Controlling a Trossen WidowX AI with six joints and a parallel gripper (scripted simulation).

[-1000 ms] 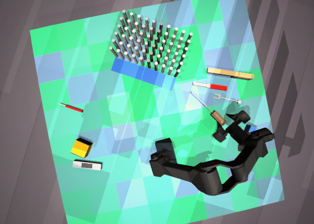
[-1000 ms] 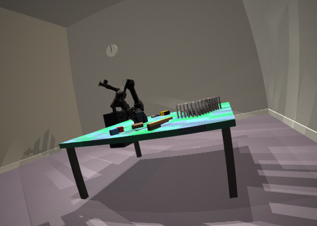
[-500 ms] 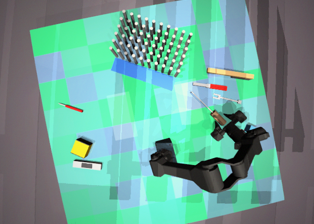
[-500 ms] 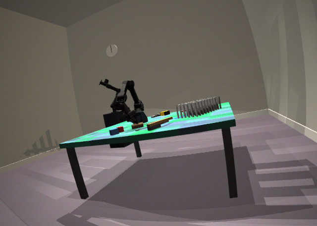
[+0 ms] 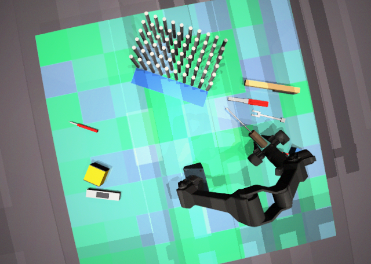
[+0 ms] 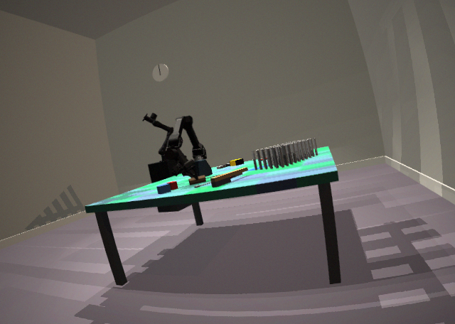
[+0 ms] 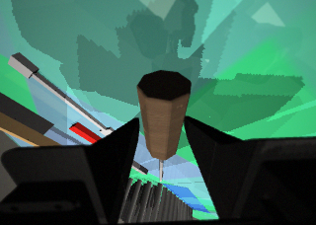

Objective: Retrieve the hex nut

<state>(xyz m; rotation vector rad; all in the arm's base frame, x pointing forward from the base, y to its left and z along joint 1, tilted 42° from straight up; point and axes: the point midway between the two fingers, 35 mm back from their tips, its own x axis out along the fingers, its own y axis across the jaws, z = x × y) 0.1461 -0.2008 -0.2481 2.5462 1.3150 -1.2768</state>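
My gripper tip is 80 mm short of the wire hook tool and 70 mm to the right of it. The rest, counted from my gripper tip: red block 110 mm to the right, 90 mm behind; grey fork tool 100 mm ahead, 70 mm to the right, 10 mm below; blue cube 190 mm to the right, 90 mm behind.
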